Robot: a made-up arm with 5 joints.
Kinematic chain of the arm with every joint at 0, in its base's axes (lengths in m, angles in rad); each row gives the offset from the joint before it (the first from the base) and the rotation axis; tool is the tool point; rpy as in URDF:
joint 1: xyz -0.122 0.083 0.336 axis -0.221 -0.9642 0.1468
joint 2: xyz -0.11 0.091 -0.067 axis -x
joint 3: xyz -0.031 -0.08 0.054 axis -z
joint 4: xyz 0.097 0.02 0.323 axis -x
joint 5: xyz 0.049 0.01 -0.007 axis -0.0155 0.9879 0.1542
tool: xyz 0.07 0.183 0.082 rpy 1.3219 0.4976 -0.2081
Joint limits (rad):
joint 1: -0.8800..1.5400
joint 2: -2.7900..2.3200
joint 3: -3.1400..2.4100
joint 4: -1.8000..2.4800
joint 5: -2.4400..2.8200
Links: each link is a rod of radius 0.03 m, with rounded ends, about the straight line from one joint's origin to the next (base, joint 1, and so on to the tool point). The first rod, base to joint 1, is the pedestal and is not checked.
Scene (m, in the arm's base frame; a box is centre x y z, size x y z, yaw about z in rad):
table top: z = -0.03
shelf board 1: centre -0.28 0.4 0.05 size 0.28 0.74 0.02 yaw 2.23
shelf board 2: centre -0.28 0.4 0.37 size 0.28 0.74 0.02 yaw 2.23
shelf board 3: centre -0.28 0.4 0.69 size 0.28 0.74 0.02 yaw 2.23
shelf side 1: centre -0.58 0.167 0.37 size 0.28 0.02 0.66 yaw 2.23
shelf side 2: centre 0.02 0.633 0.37 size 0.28 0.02 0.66 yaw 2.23
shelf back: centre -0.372 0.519 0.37 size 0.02 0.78 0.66 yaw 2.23
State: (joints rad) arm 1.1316 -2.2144 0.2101 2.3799 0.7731
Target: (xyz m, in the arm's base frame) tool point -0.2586 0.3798 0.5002
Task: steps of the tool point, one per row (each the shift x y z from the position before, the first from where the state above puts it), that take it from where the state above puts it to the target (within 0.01 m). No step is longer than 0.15 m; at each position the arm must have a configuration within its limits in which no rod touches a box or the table.
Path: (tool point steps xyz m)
1: -0.0717 -0.0663 0.0506
2: -0.0853 -0.0361 0.0565
3: -0.0899 -0.0018 0.0585
4: -0.0852 0.0322 0.0553
5: -0.0732 0.0622 0.0461
6: -0.0566 0.0847 0.0314
7: -0.0383 0.0983 0.0129
8: -0.0214 0.1028 -0.0078

